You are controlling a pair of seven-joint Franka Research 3 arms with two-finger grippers.
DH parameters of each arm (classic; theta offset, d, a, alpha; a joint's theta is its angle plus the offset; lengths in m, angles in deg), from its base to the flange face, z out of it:
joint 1: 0 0.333 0 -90
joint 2: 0 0 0 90
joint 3: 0 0.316 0.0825 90
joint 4: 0 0 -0.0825 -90
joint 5: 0 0.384 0 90
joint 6: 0 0 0.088 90
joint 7: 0 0.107 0 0
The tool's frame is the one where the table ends.
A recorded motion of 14 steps. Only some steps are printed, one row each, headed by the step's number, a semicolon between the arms.
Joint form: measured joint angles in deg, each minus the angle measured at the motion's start. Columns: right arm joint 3, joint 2, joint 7, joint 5, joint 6, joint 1, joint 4; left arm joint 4, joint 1, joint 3, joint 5, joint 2, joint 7, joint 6.
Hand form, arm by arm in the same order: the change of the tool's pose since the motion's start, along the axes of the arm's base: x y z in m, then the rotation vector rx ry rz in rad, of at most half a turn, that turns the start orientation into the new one. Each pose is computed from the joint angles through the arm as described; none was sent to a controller.
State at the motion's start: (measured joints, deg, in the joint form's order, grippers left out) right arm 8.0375 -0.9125 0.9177 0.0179 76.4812 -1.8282 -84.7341; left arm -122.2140 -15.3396 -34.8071 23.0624 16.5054 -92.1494 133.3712
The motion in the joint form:
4: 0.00 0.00 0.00 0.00 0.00 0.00 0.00; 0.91 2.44 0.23 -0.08 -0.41 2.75 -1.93
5: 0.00 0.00 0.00 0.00 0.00 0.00 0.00; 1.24 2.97 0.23 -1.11 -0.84 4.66 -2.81
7: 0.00 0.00 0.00 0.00 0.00 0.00 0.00; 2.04 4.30 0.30 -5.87 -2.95 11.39 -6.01
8: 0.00 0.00 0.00 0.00 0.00 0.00 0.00; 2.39 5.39 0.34 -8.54 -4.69 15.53 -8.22
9: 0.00 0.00 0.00 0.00 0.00 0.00 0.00; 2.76 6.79 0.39 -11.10 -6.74 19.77 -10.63
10: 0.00 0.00 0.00 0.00 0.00 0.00 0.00; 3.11 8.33 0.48 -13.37 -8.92 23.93 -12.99
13: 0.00 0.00 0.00 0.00 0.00 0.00 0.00; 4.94 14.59 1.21 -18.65 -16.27 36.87 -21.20
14: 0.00 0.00 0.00 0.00 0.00 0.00 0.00; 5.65 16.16 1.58 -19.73 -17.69 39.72 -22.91
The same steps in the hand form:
4: 0.0000 0.0000 0.0000 0.0000 0.0000 0.0000; 0.0226 0.0181 0.0067 0.0217 0.0023 0.0066
5: 0.0000 0.0000 0.0000 0.0000 0.0000 0.0000; 0.0271 0.0220 0.0113 0.0247 0.0123 -0.0021
7: 0.0000 0.0000 0.0000 0.0000 0.0000 0.0000; 0.0364 0.0336 0.0298 0.0252 0.0569 -0.0310
8: 0.0000 0.0000 0.0000 0.0000 0.0000 0.0000; 0.0421 0.0434 0.0435 0.0265 0.0799 -0.0492
9: 0.0000 0.0000 0.0000 0.0000 0.0000 0.0000; 0.0487 0.0557 0.0597 0.0267 0.0999 -0.0662
10: 0.0000 0.0000 0.0000 0.0000 0.0000 0.0000; 0.0551 0.0694 0.0767 0.0259 0.1152 -0.0835
13: 0.0000 0.0000 0.0000 0.0000 0.0000 0.0000; 0.0780 0.1265 0.1384 0.0281 0.1425 -0.1277
14: 0.0000 0.0000 0.0000 0.0000 0.0000 0.0000; 0.0841 0.1414 0.1529 0.0226 0.1458 -0.1334

